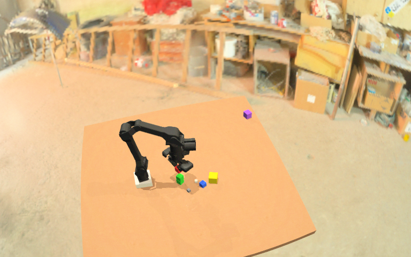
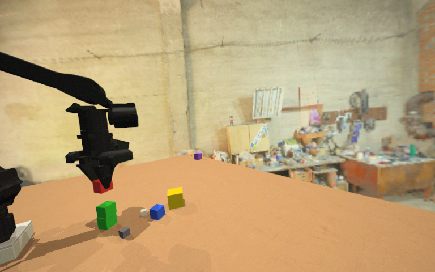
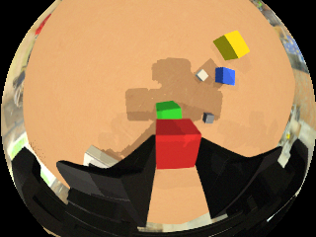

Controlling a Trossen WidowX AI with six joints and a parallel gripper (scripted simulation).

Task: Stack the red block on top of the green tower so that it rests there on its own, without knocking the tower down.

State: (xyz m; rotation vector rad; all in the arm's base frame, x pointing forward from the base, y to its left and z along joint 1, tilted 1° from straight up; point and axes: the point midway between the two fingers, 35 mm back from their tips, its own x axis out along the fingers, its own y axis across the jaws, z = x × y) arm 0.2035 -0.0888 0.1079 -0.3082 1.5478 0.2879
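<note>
Right now my gripper tip is 20 mm short of the small grey cube, 80 mm to the left of it and 100 mm above it. From my gripper tip the other things lie so: red block: 10 mm above; then small white cube: 80 mm ahead, 30 mm to the right, 100 mm below; then blue block: 100 mm ahead, 80 mm to the right, 90 mm below.
</note>
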